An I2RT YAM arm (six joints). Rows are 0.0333 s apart.
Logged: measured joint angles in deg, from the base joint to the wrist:
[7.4, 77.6, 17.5, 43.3, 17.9, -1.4]
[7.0, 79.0, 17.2, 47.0, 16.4, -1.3]
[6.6, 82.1, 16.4, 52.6, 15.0, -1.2]
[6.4, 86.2, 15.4, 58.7, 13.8, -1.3]
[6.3, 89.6, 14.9, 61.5, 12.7, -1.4]
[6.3, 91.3, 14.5, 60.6, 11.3, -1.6]
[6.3, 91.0, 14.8, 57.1, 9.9, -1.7]
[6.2, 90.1, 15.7, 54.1, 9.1, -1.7]
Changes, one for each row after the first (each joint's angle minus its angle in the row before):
[-0.4, 1.4, -0.3, 3.7, -1.5, 0.1]
[-0.4, 3.1, -0.8, 5.6, -1.4, 0.1]
[-0.2, 4.1, -1.0, 6.1, -1.2, -0.1]
[-0.1, 3.4, -0.5, 2.8, -1.1, -0.1]
[0.0, 1.7, -0.4, -0.9, -1.4, -0.2]
[0.0, -0.3, 0.3, -3.5, -1.4, -0.1]
[-0.1, -0.9, 0.9, -3.0, -0.8, 0.0]

